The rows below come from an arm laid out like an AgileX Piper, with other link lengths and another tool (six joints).
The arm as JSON. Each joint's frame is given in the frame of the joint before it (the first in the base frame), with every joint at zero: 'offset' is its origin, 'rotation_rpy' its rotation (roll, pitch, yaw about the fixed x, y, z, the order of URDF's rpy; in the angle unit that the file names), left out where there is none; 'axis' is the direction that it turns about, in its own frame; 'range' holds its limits. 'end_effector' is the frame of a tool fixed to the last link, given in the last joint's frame.
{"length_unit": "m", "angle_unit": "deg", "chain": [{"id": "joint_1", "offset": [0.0, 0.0, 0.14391], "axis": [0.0, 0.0, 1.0], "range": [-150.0, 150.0]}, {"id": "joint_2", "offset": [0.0, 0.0, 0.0], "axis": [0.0, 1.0, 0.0], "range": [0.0, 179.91]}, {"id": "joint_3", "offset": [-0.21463, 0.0, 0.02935], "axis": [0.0, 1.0, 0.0], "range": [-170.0, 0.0]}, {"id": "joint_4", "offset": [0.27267, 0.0, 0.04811], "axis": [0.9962, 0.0, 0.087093], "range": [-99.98, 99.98]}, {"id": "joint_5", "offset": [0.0, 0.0, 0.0], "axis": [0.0, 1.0, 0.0], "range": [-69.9, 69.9]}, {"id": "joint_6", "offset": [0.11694, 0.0, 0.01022], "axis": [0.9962, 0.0, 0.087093], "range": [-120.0, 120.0]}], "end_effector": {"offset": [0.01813, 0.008, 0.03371], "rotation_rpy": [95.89, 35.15, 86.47]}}
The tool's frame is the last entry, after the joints.
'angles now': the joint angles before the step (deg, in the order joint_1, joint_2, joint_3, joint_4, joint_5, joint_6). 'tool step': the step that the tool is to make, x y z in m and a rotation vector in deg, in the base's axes. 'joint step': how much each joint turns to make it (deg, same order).
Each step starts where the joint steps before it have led.
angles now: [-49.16 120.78 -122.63 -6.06 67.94 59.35]
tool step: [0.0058 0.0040 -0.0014 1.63 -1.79 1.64]
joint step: [-0.01 -0.01 0.00 3.15 -0.04 -1.45]
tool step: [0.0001 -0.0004 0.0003 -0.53 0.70 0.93]
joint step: [0.01 0.00 0.02 -0.34 -0.01 -1.10]
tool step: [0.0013 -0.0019 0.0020 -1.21 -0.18 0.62]
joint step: [0.00 0.02 -0.05 -0.31 -1.05 -0.69]
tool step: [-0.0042 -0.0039 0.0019 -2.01 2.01 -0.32]
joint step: [0.00 0.00 0.00 -2.85 -0.21 -0.01]
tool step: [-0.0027 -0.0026 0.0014 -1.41 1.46 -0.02]
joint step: [-0.01 0.00 0.02 -1.92 -0.16 -0.23]
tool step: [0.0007 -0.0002 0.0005 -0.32 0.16 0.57]
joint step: [0.01 0.00 -0.01 -0.01 -0.21 -0.62]
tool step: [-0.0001 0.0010 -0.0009 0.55 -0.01 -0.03]
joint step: [0.00 -0.03 0.04 0.36 0.40 0.01]
